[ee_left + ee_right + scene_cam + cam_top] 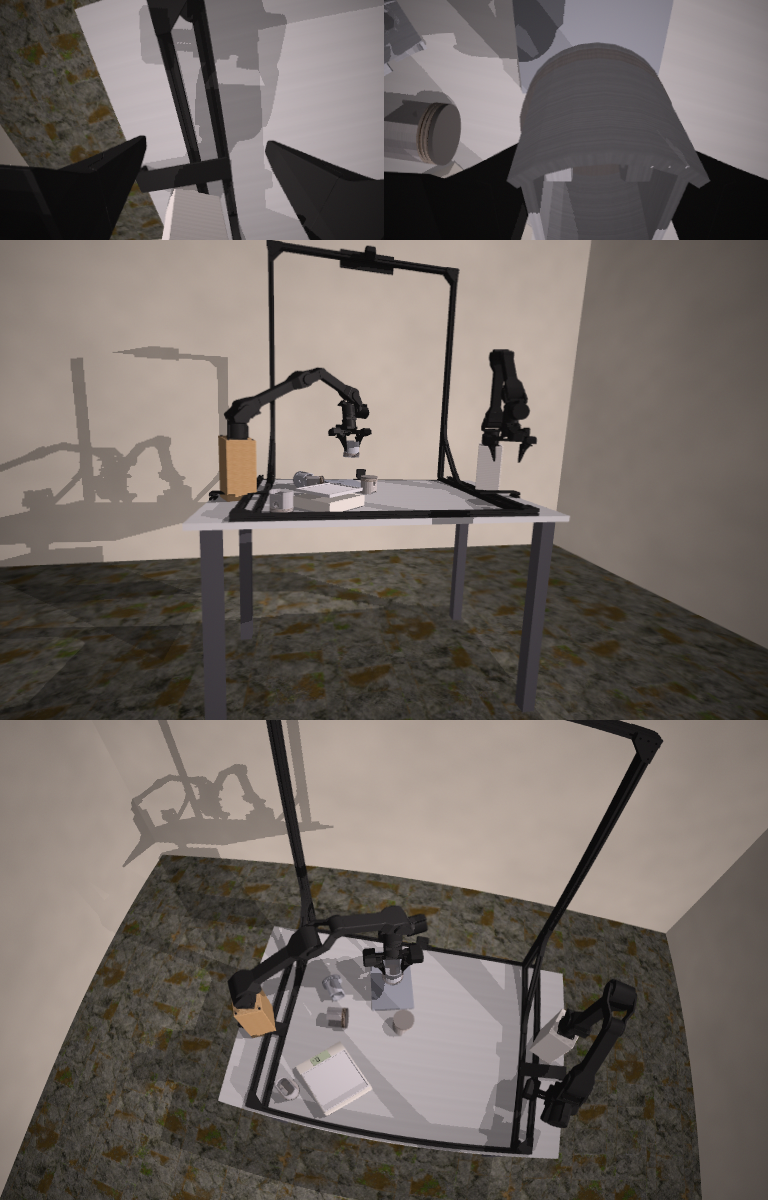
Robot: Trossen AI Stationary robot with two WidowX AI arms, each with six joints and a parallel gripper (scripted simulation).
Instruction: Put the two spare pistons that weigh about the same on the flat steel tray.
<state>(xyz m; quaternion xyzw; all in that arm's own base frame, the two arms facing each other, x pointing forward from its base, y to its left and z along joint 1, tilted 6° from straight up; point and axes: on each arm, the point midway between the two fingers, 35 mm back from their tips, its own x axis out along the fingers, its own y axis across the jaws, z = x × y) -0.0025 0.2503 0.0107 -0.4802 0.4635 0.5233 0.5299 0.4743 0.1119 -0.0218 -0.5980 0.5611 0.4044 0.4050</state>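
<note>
My right gripper is now 190 mm above the flat steel tray and 50 mm past it.
</note>
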